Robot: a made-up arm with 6 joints.
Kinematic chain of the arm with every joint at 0, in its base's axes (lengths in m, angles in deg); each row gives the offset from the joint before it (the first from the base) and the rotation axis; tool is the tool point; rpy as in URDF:
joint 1: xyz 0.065 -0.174 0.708 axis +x
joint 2: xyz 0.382 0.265 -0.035 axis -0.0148 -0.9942 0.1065
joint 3: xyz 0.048 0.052 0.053 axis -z
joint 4: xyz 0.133 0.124 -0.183 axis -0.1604 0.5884 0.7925
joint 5: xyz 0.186 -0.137 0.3 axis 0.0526 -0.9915 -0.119
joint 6: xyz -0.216 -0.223 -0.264 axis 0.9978 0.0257 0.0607
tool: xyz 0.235 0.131 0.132 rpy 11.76 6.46 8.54
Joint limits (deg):
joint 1: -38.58..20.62
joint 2: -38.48..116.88
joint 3: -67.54..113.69
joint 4: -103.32..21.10
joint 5: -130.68..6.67
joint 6: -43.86..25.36
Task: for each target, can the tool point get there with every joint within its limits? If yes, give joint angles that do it. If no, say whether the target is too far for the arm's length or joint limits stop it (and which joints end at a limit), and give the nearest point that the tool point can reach.
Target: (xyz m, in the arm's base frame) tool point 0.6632 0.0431 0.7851
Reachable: yes | joints 14.96 24.03 -13.20 -43.18 -5.88 -35.23
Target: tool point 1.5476 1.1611 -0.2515
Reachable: no: too far | nearest point 0.7863 0.3814 0.3089 | short by 1.225 m
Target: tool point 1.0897 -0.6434 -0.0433
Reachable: no: joint limits stop it (at a limit: joint 1, joint 4, joint 5, joint 6) | nearest point 0.7355 -0.2585 0.2418 | short by 0.596 m
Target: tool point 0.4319 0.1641 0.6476
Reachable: yes | joints 10.40 8.09 55.86 -73.27 -28.07 -24.25
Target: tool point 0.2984 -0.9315 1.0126
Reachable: no: joint limits stop it (at a limit: joint 1, joint 4, joint 5, joint 6) | nearest point 0.3762 -0.3303 0.9066 | short by 0.615 m
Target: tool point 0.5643 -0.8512 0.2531
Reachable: no: joint limits stop it (at a limit: joint 1, joint 2, joint 4, joint 5, joint 6) | nearest point 0.6209 -0.3877 0.4394 | short by 0.503 m
